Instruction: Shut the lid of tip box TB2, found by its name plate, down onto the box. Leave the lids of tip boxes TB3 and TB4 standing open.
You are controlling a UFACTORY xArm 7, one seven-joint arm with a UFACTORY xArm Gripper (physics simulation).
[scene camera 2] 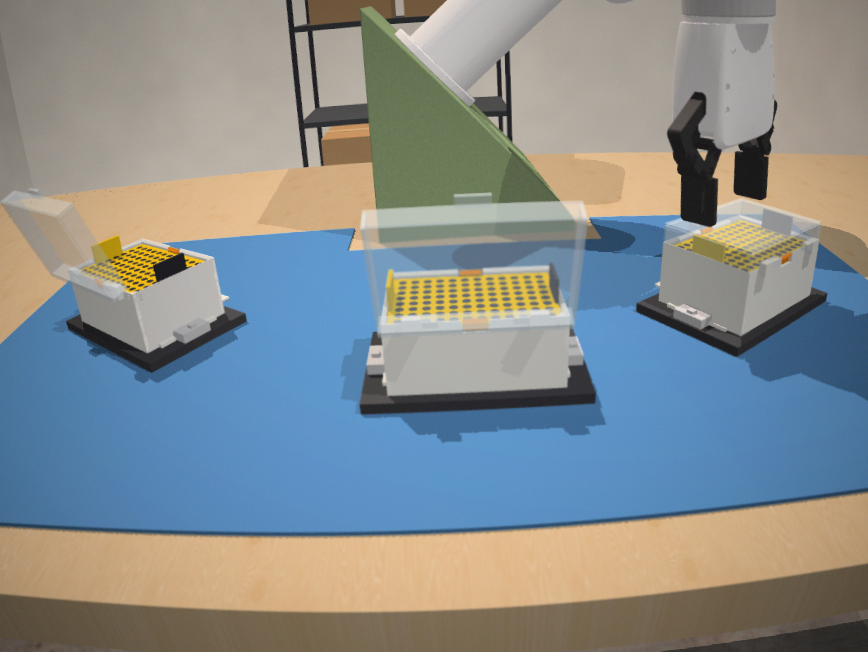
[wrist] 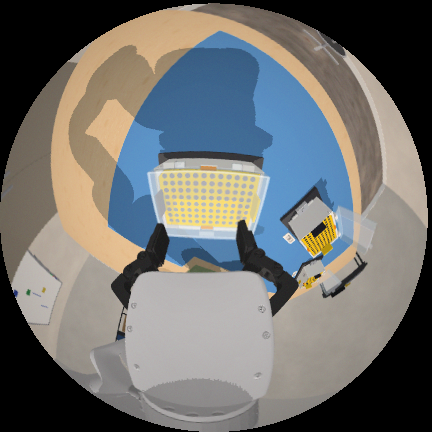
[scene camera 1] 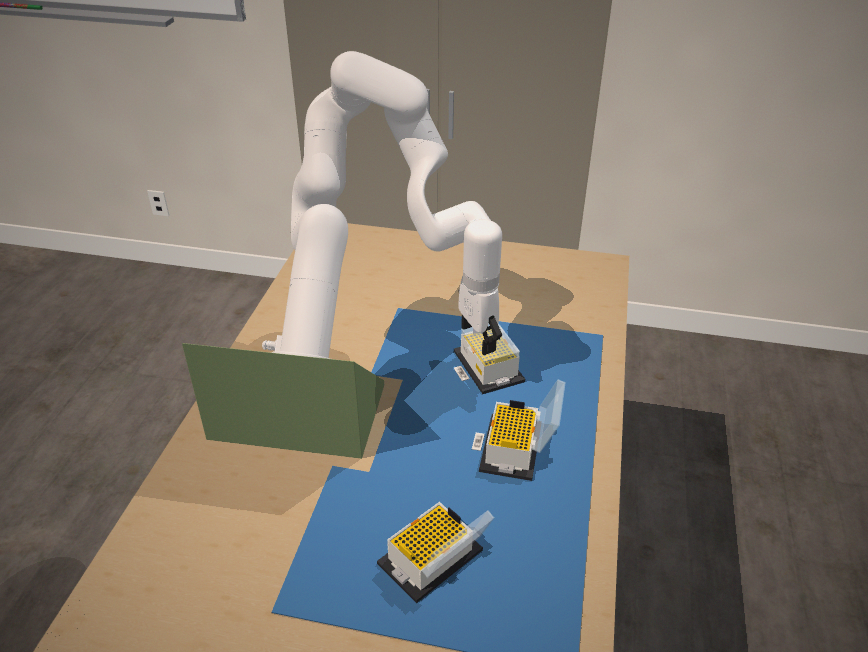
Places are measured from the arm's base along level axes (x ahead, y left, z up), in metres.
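Pixels of known places: gripper, fingertip midpoint: (scene camera 2: 725, 209) (wrist: 200, 230) (scene camera 1: 478, 339); arm's base at its link origin: (scene camera 2: 432, 70) (scene camera 1: 303, 361).
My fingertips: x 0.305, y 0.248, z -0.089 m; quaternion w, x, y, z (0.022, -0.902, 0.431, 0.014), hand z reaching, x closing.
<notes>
Ahead of a thing's pixels: the offset from my fingertips to its top centre. "pt": to the spot under its first point. Level surfaces: height alone.
The far tip box @(dy +0.003, dx +0.015, dz -0.003 m) (scene camera 1: 499, 371) (scene camera 2: 768, 294) is white with a yellow tip rack. Its clear lid @(pt dy -0.030, dx +0.072, dz -0.003 m) (wrist: 265, 200) lies down flat over it. My gripper (scene camera 1: 477, 338) (scene camera 2: 725, 208) (wrist: 200, 230) is open and empty, fingers down, around the level of the lid's top or a little above; contact cannot be told. The middle tip box @(dy -0.224, dx +0.097, dz -0.015 m) (scene camera 1: 508, 457) (scene camera 2: 477, 364) (wrist: 312, 212) has its lid @(pt dy -0.219, dx +0.179, dz +0.013 m) (scene camera 1: 550, 417) (scene camera 2: 473, 228) (wrist: 357, 230) standing open. The near tip box (scene camera 1: 421, 571) (scene camera 2: 154, 319) also has its lid @(dy -0.551, dx +0.061, dz +0.073 m) (scene camera 1: 484, 522) (scene camera 2: 52, 224) open, tilted back. The name plates @(pt dy -0.030, dx -0.030, dz -0.079 m) (scene camera 1: 461, 373) @(pt dy -0.222, dx +0.040, dz -0.079 m) (scene camera 1: 477, 440) are too small to read.
The boxes sit on black bases on a blue mat @(dz -0.081 m) (scene camera 1: 350, 561) (scene camera 2: 280, 463) (wrist: 295, 130). A green wedge-shaped stand (scene camera 1: 280, 400) (scene camera 2: 428, 147) carries the arm at the table's @(dz -0.084 m) (scene camera 1: 175, 484) left side in scene camera 1. A shelf rack (scene camera 2: 296, 77) stands behind.
</notes>
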